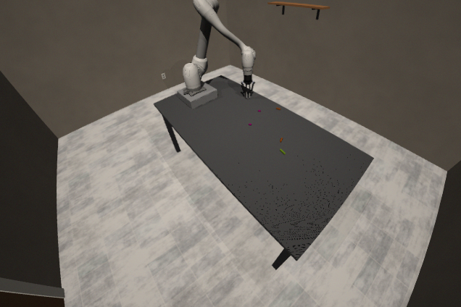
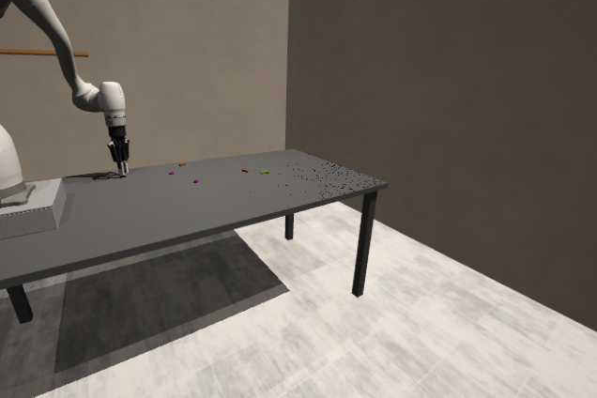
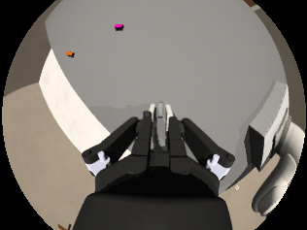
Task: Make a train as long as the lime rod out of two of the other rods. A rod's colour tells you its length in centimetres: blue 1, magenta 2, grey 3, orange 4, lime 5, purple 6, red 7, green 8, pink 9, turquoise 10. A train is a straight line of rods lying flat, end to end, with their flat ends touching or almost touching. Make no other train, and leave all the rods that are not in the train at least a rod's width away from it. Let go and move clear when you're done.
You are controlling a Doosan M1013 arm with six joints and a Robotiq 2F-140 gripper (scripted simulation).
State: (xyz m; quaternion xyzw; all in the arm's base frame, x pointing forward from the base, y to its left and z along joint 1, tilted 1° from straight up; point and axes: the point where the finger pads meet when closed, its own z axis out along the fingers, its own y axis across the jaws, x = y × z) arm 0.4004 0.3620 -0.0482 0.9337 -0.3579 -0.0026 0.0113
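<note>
Now: hand 50 mm above the grey rod. Round my hand: lime rod: 680 mm ahead, 290 mm to the right, 50 mm below.
</note>
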